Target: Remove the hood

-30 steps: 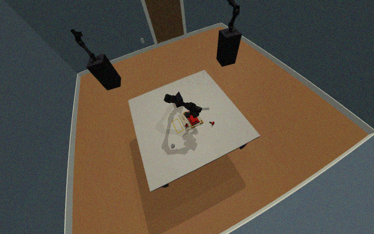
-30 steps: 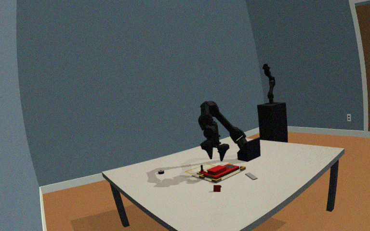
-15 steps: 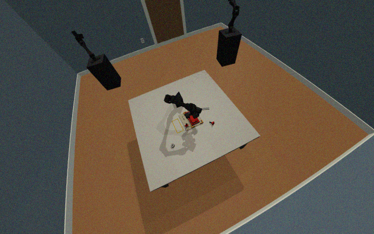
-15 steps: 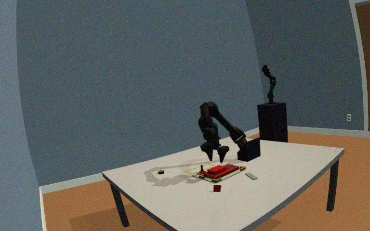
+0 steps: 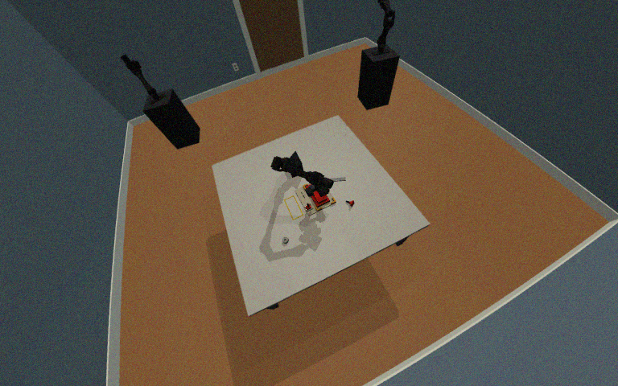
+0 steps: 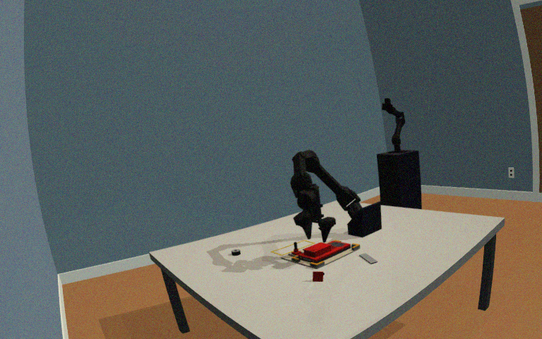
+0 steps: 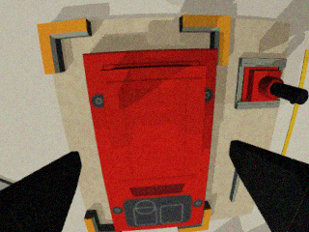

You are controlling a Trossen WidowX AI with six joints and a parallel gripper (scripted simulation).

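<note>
My gripper tip is 40 mm above the hood. Also, from my gripper tip: black ring 240 mm ahead, 320 mm to the right, 70 mm below; grey flat strip 120 mm behind, 180 mm to the left, 80 mm below.
</note>
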